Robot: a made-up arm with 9 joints.
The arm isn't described. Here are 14 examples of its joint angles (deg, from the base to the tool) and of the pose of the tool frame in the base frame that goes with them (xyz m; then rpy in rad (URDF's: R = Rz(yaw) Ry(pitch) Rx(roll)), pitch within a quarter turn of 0, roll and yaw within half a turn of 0).
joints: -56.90 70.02 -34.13 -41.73 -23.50 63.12 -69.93 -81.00 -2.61
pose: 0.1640 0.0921 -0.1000 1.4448 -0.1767 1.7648
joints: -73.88 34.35 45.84 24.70 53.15 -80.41 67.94 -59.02 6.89
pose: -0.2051 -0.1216 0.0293 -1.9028 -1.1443 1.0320
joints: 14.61 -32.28 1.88 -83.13 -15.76 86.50 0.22 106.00 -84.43
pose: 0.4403 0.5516 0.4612 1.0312 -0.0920 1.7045
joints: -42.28 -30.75 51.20 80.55 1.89 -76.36 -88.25 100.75 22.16
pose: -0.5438 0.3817 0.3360 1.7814 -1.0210 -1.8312
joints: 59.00 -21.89 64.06 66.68 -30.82 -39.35 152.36 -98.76 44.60
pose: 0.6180 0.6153 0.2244 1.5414 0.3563 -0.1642
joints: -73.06 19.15 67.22 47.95 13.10 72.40 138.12 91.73 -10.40
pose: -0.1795 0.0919 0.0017 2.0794 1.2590 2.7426
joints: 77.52 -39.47 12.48 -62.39 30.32 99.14 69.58 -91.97 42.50
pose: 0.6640 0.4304 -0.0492 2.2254 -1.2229 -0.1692
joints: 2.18 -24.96 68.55 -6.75 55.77 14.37 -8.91 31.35 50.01
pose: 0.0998 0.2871 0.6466 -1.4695 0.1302 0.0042
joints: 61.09 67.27 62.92 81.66 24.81 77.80 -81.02 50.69 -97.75
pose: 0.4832 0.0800 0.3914 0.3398 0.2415 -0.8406
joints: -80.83 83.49 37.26 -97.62 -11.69 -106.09 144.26 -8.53 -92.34
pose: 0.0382 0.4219 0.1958 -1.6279 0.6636 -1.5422
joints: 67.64 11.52 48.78 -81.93 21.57 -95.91 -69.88 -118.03 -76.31
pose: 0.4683 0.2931 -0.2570 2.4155 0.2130 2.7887
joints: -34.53 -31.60 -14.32 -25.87 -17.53 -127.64 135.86 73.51 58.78
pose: -0.0665 0.1599 0.4019 -1.2519 1.2884 -1.4681
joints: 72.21 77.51 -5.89 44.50 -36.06 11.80 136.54 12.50 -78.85
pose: 0.2181 0.2543 0.2964 -2.8151 0.6742 2.3170
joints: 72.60 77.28 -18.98 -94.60 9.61 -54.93 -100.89 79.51 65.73
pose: 0.6328 0.0792 -0.0793 2.1273 -0.6202 -0.3577
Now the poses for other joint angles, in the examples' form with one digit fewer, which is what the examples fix.
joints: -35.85 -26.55 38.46 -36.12 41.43 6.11 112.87 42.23 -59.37
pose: -0.072 0.287 0.288 -1.725 0.298 0.168
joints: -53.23 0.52 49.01 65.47 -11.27 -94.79 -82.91 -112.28 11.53
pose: -0.377 0.070 0.107 2.115 0.716 2.626
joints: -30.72 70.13 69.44 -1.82 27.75 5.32 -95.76 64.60 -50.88
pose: 0.092 0.093 -0.225 -2.994 0.121 -0.458
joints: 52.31 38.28 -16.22 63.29 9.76 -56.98 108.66 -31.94 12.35
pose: 0.154 0.442 0.487 -2.407 -0.005 -0.792
